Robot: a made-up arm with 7 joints.
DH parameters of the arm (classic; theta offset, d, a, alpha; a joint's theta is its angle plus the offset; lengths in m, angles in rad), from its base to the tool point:
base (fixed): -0.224 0 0.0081 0
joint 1: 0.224 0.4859 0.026 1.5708
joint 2: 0 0.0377 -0.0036 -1.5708
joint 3: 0 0.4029 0.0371 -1.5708
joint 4: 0 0.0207 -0.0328 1.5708
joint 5: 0 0.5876 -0.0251 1.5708
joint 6: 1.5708 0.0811 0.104 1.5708
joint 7: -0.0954 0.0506 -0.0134 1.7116
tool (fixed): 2.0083 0.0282 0 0
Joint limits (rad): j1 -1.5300..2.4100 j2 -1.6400..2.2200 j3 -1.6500..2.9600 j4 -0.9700..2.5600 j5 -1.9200..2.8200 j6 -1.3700..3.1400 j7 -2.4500..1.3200
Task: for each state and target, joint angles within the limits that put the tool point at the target. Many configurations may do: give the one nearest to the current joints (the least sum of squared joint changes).
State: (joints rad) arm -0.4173 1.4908 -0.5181 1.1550 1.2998 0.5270 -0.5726
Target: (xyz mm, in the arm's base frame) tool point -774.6 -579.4 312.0
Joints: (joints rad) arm 0.0281 2.1177 -1.0187 0.9236 1.2372 0.6060 -0.5567
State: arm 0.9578 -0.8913 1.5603 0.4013 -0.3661 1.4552 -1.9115
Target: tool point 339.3 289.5 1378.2
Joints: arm 1.0880 -0.3807 1.5239 0.0477 -0.3675 2.3396 -2.0085
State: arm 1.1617 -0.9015 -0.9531 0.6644 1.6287 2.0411 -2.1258
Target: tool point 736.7 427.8 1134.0
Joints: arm 0.9568 -0.7815 -1.0258 0.3151 1.5533 1.5484 -2.1558
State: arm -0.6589 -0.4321 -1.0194 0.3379 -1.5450 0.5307 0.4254
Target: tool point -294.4 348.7 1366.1
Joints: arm -0.2517 0.0831 -0.6589 -0.6355 -1.4787 0.4221 0.2882
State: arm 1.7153 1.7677 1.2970 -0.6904 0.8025 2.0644 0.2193
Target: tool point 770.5 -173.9 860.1
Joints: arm 2.2197 1.1928 1.5973 -0.8672 0.7964 2.0087 0.2321
